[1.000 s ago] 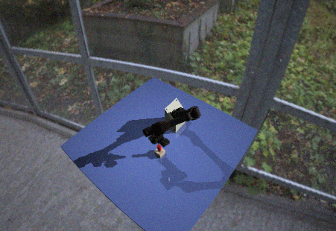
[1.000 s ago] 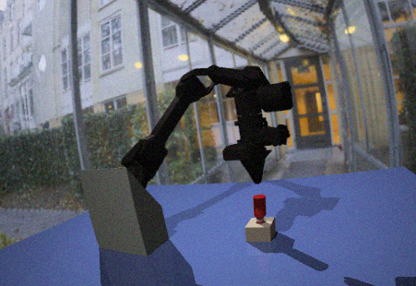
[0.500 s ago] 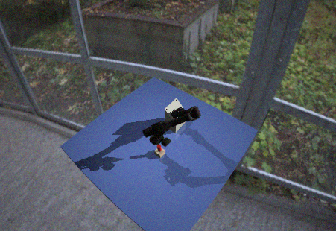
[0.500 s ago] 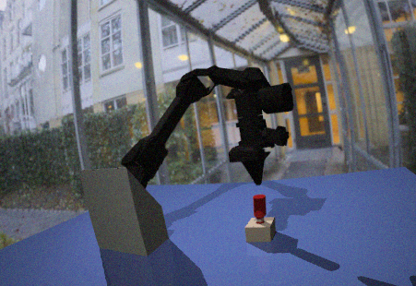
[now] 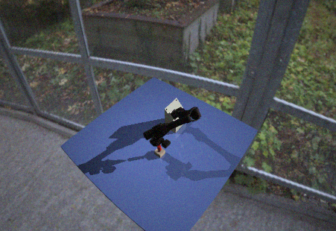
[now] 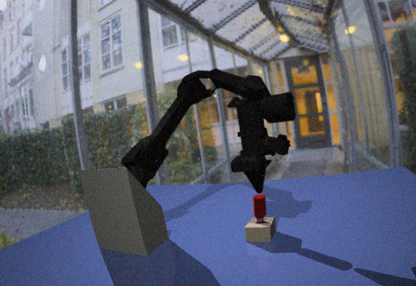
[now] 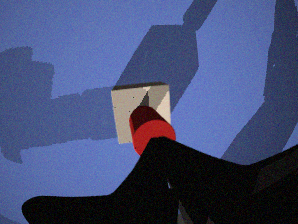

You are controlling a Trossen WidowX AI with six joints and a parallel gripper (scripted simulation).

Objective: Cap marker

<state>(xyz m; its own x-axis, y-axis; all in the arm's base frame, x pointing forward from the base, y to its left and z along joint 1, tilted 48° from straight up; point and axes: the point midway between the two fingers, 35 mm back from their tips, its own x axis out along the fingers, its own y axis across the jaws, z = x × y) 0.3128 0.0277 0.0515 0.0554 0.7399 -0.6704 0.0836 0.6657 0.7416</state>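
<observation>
Right now my gripper tip is 3 cm above the red marker cap. The rest, counted from my gripper tip: tan holder block (10 cm below, 1 cm behind).
</observation>
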